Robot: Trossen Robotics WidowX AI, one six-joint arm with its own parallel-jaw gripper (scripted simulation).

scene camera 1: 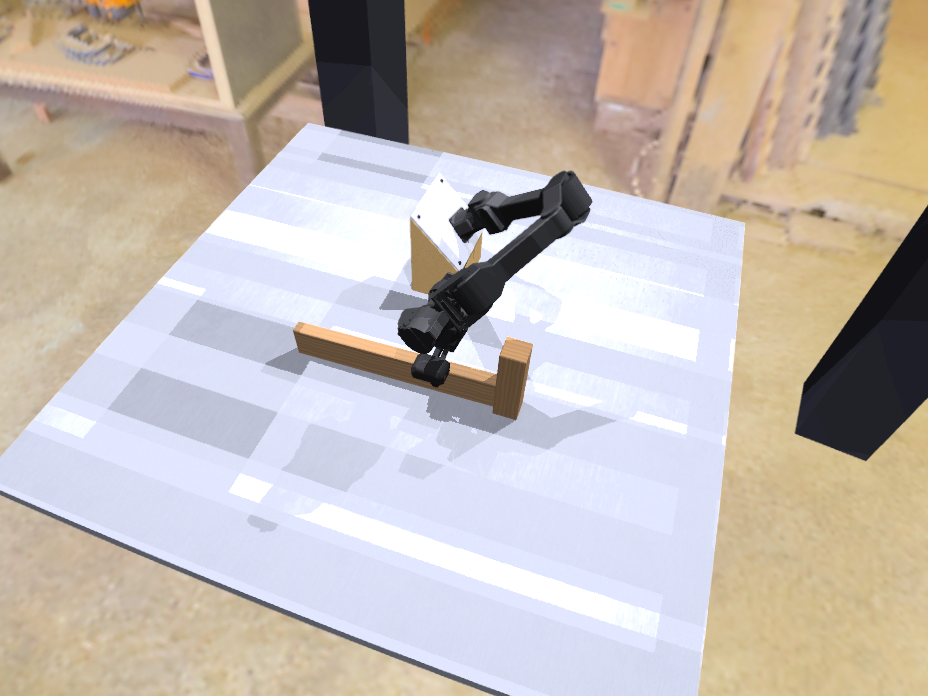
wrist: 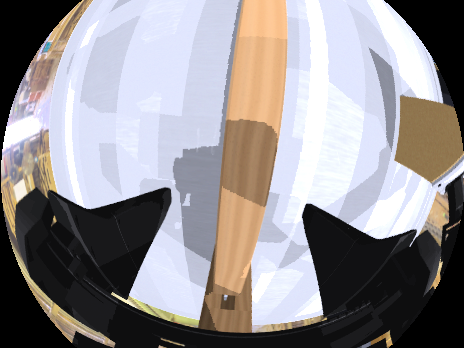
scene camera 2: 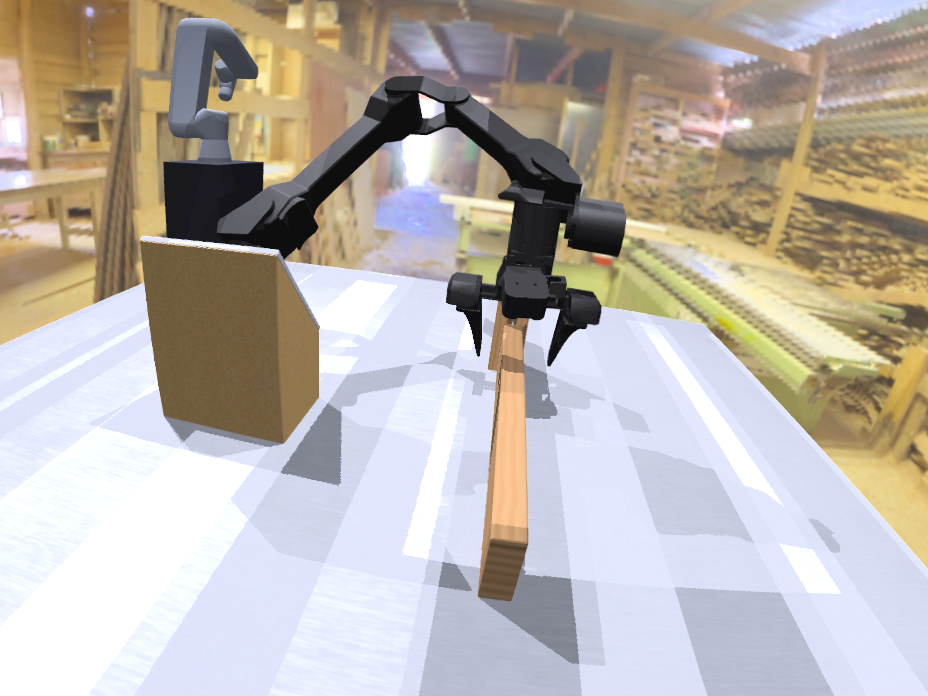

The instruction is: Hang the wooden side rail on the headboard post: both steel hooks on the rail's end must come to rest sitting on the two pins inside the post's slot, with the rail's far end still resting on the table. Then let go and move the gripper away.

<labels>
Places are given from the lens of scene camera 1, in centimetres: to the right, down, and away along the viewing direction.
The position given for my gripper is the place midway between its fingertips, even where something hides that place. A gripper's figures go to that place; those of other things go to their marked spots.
my gripper (scene camera 1: 443,368): -4, 4, 126
wooden side rail (scene camera 1: 473,384): 2, 7, 125
headboard post (scene camera 1: 514,359): 9, 2, 114
</labels>
